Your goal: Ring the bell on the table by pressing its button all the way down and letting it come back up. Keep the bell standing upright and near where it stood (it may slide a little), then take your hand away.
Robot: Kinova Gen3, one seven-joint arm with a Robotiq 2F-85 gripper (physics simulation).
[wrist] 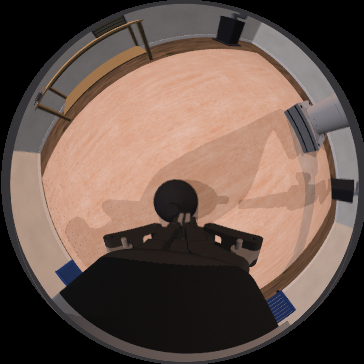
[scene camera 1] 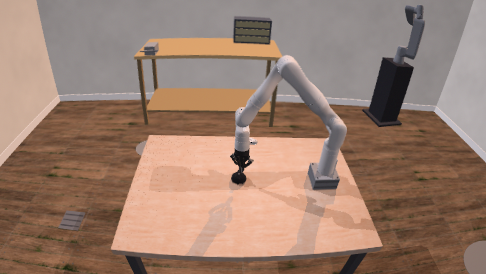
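Seen in the pictures: gripper, fingertip midpoint: (wrist: 184, 219) (scene camera 1: 241, 171); arm's base, origin of the base link: (wrist: 313, 120) (scene camera 1: 325, 170).
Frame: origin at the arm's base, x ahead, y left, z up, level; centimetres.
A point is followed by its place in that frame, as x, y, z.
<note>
The black, round bell (scene camera 1: 238, 178) @(48.1, -7.1, -4.2) (wrist: 175, 199) @(46.3, -10.4, -3.2) stands upright on the wooden table (scene camera 1: 170, 220) @(86.2, 14.0, -7.7) (wrist: 125, 125) @(45.4, -30.1, -7.7), near its middle. My gripper (scene camera 1: 240, 171) @(46.5, -7.7, 0.1) (wrist: 184, 219) @(46.5, -7.7, 0.1) is shut with nothing between its fingers and points straight down. In the scene view its fingertips are right at the top of the bell. In the wrist view the fingertips overlap the bell's near edge. The bell's button cannot be made out clearly, so whether it is pressed down cannot be told.
The arm's grey base (scene camera 1: 323, 176) @(3.2, 4.5, 0.0) (wrist: 304, 127) @(7.3, -1.2, -2.5) is bolted at the right side of the table. A wooden workbench (scene camera 1: 200, 48) (wrist: 105, 72) stands behind, with a drawer cabinet (scene camera 1: 252, 30) on top. A second arm stands on a black pedestal (scene camera 1: 391, 90) at the back right.
</note>
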